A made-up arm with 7 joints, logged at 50 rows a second.
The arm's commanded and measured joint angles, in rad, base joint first. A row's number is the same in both.
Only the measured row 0 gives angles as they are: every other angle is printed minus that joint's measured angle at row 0.
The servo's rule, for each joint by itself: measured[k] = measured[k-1] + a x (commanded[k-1-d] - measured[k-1]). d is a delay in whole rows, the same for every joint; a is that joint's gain. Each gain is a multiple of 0.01, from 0.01 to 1. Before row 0 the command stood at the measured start. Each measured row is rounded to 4 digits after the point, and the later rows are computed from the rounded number. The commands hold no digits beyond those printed.
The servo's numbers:
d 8
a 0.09 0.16 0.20 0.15 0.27 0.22 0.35
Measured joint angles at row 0:
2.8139, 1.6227, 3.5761, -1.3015, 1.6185, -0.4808, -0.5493
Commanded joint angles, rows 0 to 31:
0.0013, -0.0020, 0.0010, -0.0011, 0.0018, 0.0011, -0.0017
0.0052, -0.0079, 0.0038, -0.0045, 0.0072, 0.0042, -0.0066
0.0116, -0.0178, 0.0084, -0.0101, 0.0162, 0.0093, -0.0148
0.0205, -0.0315, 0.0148, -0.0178, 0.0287, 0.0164, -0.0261
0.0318, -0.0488, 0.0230, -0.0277, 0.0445, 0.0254, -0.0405
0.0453, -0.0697, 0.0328, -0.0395, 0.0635, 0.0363, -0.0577
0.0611, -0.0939, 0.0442, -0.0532, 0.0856, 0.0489, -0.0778
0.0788, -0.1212, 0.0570, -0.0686, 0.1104, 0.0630, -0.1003
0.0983, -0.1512, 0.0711, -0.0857, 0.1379, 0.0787, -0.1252
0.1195, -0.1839, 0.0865, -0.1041, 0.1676, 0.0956, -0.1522
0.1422, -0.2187, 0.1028, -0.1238, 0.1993, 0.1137, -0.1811
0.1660, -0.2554, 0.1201, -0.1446, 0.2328, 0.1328, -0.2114
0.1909, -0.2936, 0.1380, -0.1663, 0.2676, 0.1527, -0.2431
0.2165, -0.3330, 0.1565, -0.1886, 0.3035, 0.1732, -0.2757
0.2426, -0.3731, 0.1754, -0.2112, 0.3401, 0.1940, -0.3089
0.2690, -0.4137, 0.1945, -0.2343, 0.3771, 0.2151, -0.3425
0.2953, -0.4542, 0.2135, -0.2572, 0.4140, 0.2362, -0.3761
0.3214, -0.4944, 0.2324, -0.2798, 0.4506, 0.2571, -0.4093
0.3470, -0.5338, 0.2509, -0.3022, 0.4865, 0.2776, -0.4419
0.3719, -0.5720, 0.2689, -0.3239, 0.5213, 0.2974, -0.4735
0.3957, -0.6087, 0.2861, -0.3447, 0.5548, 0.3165, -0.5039
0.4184, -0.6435, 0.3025, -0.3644, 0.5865, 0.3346, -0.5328
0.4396, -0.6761, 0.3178, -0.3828, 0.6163, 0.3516, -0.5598
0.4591, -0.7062, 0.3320, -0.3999, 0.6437, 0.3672, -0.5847
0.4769, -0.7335, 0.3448, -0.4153, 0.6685, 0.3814, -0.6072
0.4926, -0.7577, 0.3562, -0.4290, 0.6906, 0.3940, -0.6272
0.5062, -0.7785, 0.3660, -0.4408, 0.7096, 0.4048, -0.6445
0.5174, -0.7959, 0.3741, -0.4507, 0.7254, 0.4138, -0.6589
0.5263, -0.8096, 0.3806, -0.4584, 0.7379, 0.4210, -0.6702
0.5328, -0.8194, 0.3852, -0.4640, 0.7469, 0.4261, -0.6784
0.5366, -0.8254, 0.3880, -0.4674, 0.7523, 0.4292, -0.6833
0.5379, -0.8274, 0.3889, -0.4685, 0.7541, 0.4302, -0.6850
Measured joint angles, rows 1 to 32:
0.0000, 0.0000, 0.0000, 0.0000, 0.0000, 0.0000, 0.0000
0.0000, 0.0000, 0.0000, 0.0000, 0.0000, 0.0000, 0.0000
0.0000, 0.0000, 0.0000, 0.0000, 0.0000, 0.0000, 0.0000
0.0000, 0.0000, 0.0000, 0.0000, 0.0000, 0.0000, 0.0000
0.0000, 0.0000, 0.0000, 0.0000, 0.0000, 0.0000, 0.0000
0.0000, 0.0000, 0.0000, 0.0000, 0.0000, 0.0000, 0.0000
0.0000, 0.0000, 0.0000, 0.0000, 0.0000, 0.0000, 0.0000
0.0000, 0.0000, 0.0000, 0.0000, 0.0000, 0.0000, 0.0000
0.0001, -0.0003, 0.0002, -0.0002, 0.0005, 0.0002, -0.0006
0.0006, -0.0015, 0.0009, -0.0008, 0.0023, 0.0011, -0.0027
0.0016, -0.0041, 0.0024, -0.0022, 0.0061, 0.0029, -0.0069
0.0033, -0.0085, 0.0049, -0.0045, 0.0122, 0.0059, -0.0136
0.0059, -0.0149, 0.0085, -0.0080, 0.0209, 0.0102, -0.0230
0.0094, -0.0237, 0.0134, -0.0127, 0.0324, 0.0159, -0.0351
0.0141, -0.0349, 0.0196, -0.0188, 0.0468, 0.0232, -0.0500
0.0199, -0.0487, 0.0271, -0.0263, 0.0640, 0.0320, -0.0676
0.0270, -0.0651, 0.0359, -0.0352, 0.0840, 0.0423, -0.0878
0.0353, -0.0841, 0.0460, -0.0455, 0.1066, 0.0540, -0.1103
0.0449, -0.1056, 0.0574, -0.0572, 0.1316, 0.0671, -0.1351
0.0558, -0.1296, 0.0699, -0.0703, 0.1589, 0.0816, -0.1618
0.0680, -0.1558, 0.0835, -0.0847, 0.1882, 0.0972, -0.1903
0.0814, -0.1842, 0.0981, -0.1003, 0.2193, 0.1139, -0.2202
0.0959, -0.2144, 0.1136, -0.1169, 0.2519, 0.1315, -0.2512
0.1115, -0.2463, 0.1298, -0.1345, 0.2857, 0.1499, -0.2832
0.1280, -0.2796, 0.1465, -0.1529, 0.3203, 0.1689, -0.3157
0.1454, -0.3140, 0.1637, -0.1719, 0.3555, 0.1883, -0.3485
0.1635, -0.3492, 0.1811, -0.1914, 0.3909, 0.2079, -0.3812
0.1823, -0.3848, 0.1987, -0.2113, 0.4261, 0.2276, -0.4135
0.2015, -0.4206, 0.2162, -0.2313, 0.4608, 0.2472, -0.4451
0.2210, -0.4563, 0.2335, -0.2513, 0.4947, 0.2664, -0.4758
0.2407, -0.4915, 0.2504, -0.2710, 0.5275, 0.2851, -0.5052
0.2604, -0.5259, 0.2667, -0.2903, 0.5589, 0.3032, -0.5330

